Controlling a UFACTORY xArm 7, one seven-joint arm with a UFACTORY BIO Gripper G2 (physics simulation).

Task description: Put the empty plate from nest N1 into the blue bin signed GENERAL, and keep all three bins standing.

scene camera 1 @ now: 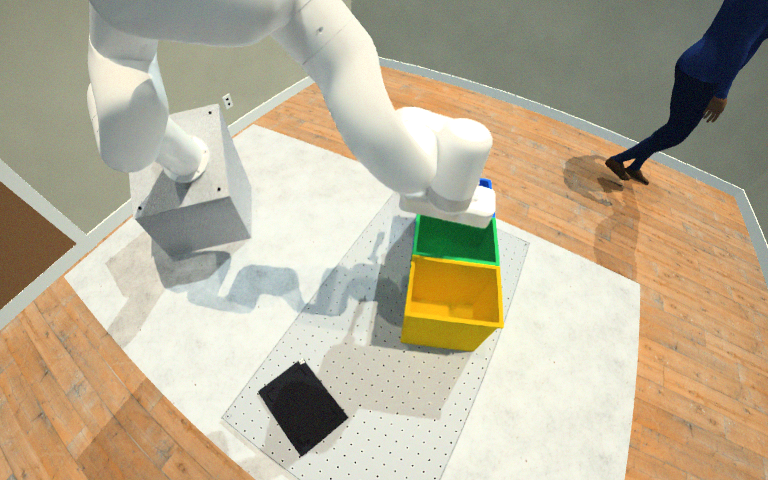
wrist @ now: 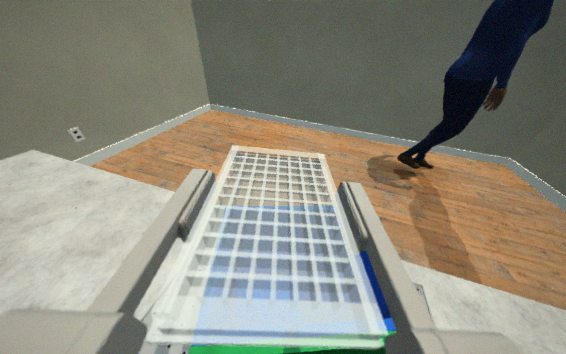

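Seen in the pictures: hand, its tool point: (wrist: pixel 276 208); arm's base, origin of its link: (scene camera 1: pixel 186 159).
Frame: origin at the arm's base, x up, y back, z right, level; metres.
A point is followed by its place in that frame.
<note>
The clear plate (wrist: pixel 277 240) {y -0.592, x 0.045, z -0.281 m} with a grid of wells is held between the fingers of my gripper (wrist: pixel 276 179) {y -0.582, x 0.042, z -0.302 m}, which is shut on its two long sides. In the scene view the arm's wrist hides the fingers and plate. The blue bin (scene camera 1: pixel 485 182) {y -0.647, x -0.057, z -0.420 m} (wrist: pixel 375 287) {y -0.688, x -0.084, z -0.349 m} shows partly behind the wrist in the scene view; in the wrist view it shows through and beside the plate, below it. Its sign does not show. The green bin (scene camera 1: pixel 455 240) {y -0.650, x -0.146, z -0.277 m} (wrist: pixel 295 350) {y -0.620, x -0.051, z -0.263 m} and yellow bin (scene camera 1: pixel 453 335) {y -0.757, x -0.137, z -0.053 m} stand upright in a row with it. The black nest (scene camera 1: pixel 303 407) {y -0.582, x -0.219, z 0.230 m} holds no visible plate.
The bins and black nest stand on a perforated board (scene camera 1: pixel 390 390) {y -0.707, x -0.231, z 0.093 m}. The arm's grey pedestal (scene camera 1: pixel 192 226) {y -0.056, x -0.142, z 0.093 m} is at the left. A person in blue (scene camera 1: pixel 699 79) (wrist: pixel 470 85) is at the right, on the wooden floor (scene camera 1: pixel 690 243) (wrist: pixel 400 210) beyond the pale mat.
</note>
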